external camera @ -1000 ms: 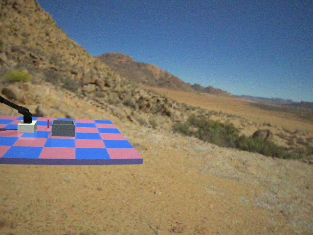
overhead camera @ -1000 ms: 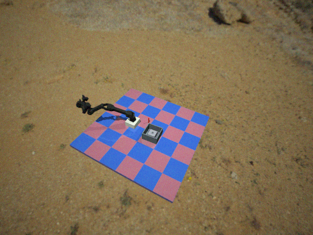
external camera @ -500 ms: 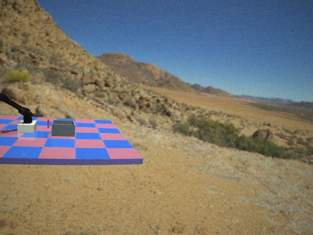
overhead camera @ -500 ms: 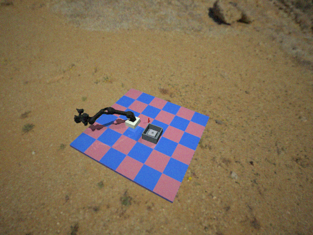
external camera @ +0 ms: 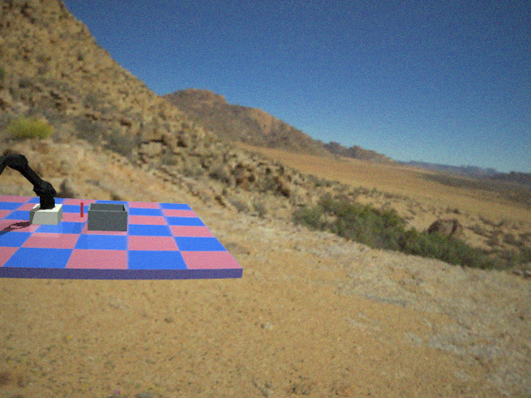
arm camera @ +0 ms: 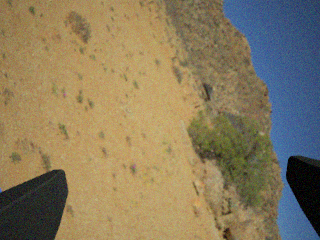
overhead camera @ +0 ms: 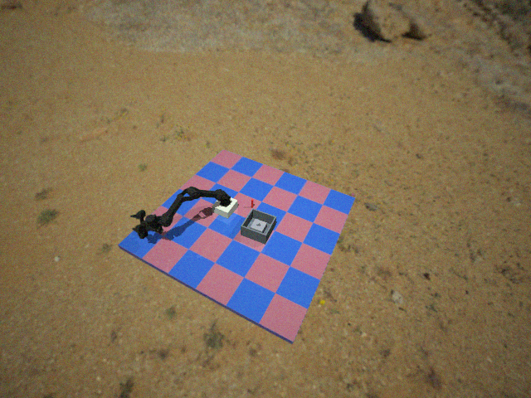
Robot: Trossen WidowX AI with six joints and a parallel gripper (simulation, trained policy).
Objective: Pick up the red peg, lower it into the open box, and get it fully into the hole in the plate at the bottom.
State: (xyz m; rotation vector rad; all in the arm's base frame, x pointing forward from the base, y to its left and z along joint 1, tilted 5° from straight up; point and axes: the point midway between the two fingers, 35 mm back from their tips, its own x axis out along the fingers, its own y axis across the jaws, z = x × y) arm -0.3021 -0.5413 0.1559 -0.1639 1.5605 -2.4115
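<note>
My gripper tip is now 690 mm to the right of the red peg, 490 mm short of it and 130 mm above it. The rest, counted from my gripper tip: plate 650 mm ahead, 530 mm to the left, 120 mm below; then grey box 650 mm ahead, 530 mm to the left, 140 mm below.
</note>
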